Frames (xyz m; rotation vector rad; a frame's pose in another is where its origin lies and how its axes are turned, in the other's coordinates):
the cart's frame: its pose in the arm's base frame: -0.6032 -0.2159 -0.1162 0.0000 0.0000 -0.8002
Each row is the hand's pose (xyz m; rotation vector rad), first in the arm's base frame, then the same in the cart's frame.
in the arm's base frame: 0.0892 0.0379 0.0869 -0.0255 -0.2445 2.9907
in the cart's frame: 0.3002 0.6736 0.2031 -0.0626 0.2052 -2.4757
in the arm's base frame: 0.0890 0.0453 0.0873 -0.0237 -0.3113 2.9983
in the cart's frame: 0.2948 0.6786 0.2035 -0.0862 0.2565 -2.4581
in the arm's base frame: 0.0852 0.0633 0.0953 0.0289 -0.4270 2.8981
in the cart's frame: 0.2792 0.6884 0.2115 -0.1751 0.3467 -2.5325
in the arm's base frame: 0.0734 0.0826 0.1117 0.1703 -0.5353 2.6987
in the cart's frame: 0.2571 0.6934 0.2279 -0.3640 0.4251 -2.6851
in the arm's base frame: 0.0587 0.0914 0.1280 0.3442 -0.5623 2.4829
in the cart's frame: 0.2406 0.6890 0.2442 -0.5914 0.4234 -2.8478
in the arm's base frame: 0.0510 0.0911 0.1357 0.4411 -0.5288 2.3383
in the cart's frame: 0.2354 0.6832 0.2519 -0.7254 0.3735 -2.9650
